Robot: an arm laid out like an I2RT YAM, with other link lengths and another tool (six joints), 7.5 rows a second.
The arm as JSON. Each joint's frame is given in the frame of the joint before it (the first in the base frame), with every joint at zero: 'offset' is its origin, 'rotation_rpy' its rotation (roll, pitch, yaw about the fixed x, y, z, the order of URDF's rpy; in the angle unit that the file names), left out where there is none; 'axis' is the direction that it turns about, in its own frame. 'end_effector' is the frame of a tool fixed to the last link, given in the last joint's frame.
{
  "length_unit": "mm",
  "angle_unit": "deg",
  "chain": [
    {
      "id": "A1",
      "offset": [
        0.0,
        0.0,
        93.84
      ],
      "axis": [
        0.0,
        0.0,
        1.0
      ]
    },
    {
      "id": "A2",
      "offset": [
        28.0,
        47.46,
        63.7
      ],
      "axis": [
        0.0,
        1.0,
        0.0
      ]
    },
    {
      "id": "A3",
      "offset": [
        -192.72,
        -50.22,
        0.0
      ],
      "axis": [
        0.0,
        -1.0,
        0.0
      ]
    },
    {
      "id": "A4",
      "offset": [
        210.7,
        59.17,
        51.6
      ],
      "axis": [
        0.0,
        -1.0,
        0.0
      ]
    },
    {
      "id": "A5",
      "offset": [
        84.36,
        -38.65,
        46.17
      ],
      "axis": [
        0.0,
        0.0,
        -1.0
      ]
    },
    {
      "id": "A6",
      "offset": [
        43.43,
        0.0,
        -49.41
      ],
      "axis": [
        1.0,
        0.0,
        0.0
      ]
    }
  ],
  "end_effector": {
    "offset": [
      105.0,
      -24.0,
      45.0
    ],
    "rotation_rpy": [
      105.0,
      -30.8,
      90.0
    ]
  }
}
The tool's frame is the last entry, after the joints.
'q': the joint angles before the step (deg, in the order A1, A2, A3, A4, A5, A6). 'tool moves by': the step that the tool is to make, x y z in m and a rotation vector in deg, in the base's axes. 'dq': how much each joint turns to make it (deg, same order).
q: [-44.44 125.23 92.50 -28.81 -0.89 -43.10]
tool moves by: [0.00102 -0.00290 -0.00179 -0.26 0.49 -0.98]
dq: [0.24 1.04 1.27 -0.39 1.04 0.82]
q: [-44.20 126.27 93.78 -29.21 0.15 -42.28]
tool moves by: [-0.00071 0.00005 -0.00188 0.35 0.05 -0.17]
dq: [-0.08 0.21 -0.01 -0.06 -0.15 0.18]
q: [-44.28 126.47 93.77 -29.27 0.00 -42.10]
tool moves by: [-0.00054 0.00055 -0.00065 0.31 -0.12 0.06]
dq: [-0.10 -0.07 -0.21 0.01 -0.35 0.00]
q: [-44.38 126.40 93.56 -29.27 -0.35 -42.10]
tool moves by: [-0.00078 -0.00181 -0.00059 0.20 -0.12 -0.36]
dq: [-0.23 0.27 0.27 -0.06 -0.14 0.22]
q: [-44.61 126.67 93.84 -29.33 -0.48 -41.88]
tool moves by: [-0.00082 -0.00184 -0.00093 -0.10 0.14 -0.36]
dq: [-0.13 0.28 0.22 0.04 0.26 0.13]
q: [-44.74 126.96 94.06 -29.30 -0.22 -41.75]
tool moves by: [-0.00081 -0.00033 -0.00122 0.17 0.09 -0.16]
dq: [-0.09 0.13 0.00 -0.05 -0.02 0.09]
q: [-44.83 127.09 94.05 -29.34 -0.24 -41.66]
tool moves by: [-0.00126 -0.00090 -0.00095 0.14 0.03 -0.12]
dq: [-0.21 0.08 -0.06 0.02 -0.11 -0.05]
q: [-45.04 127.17 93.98 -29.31 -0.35 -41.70]
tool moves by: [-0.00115 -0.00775 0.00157 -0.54 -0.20 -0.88]
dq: [-0.60 0.75 1.26 0.02 0.34 0.13]
